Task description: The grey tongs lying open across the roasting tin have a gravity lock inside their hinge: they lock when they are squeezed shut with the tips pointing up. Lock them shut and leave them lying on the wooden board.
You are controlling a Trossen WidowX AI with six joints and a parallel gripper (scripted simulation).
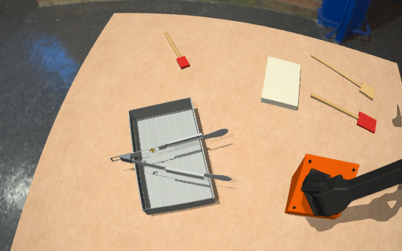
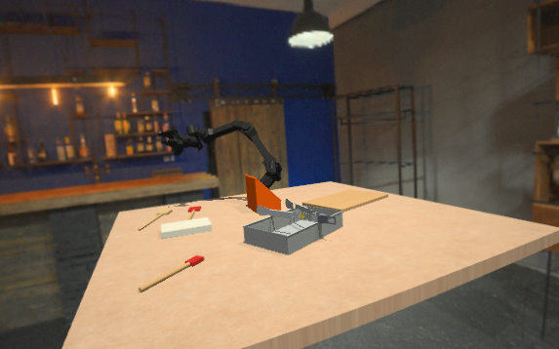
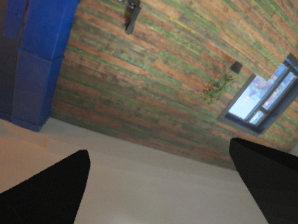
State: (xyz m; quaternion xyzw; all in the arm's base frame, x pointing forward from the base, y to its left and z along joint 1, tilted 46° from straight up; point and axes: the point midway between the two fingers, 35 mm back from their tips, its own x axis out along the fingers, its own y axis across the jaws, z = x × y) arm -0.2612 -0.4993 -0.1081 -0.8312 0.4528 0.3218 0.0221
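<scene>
Right now my gripper tip is 710 mm short of the yellow piece, 490 mm to the right of it and 300 mm above it. Round my gripper tip: grey roasting tin (680 mm ahead, 480 mm to the left, 340 mm below); cream block (450 mm ahead, 110 mm to the left, 360 mm below); wooden board (320 mm ahead, 850 mm to the left, 360 mm below).
</scene>
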